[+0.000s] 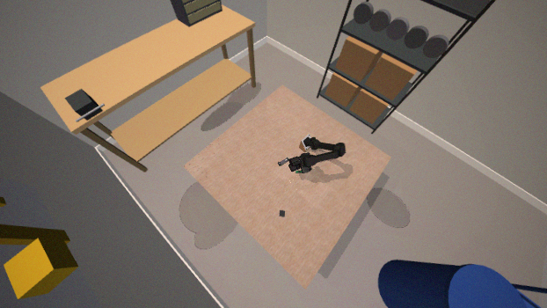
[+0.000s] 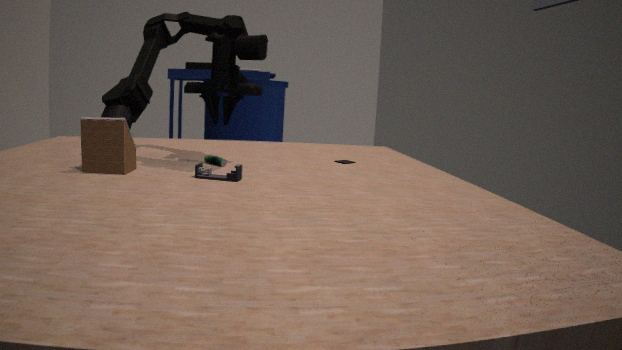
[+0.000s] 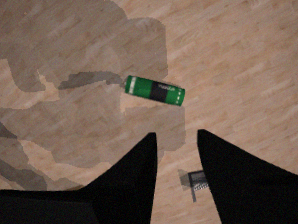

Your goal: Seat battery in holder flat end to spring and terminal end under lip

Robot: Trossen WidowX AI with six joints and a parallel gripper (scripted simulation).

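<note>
My gripper tip is now 9 cm above the battery, 1 cm to the right of it and 1 cm past it. From my gripper tip the other things lie so: small dark square 33 cm ahead, 15 cm to the left, 10 cm below.
</note>
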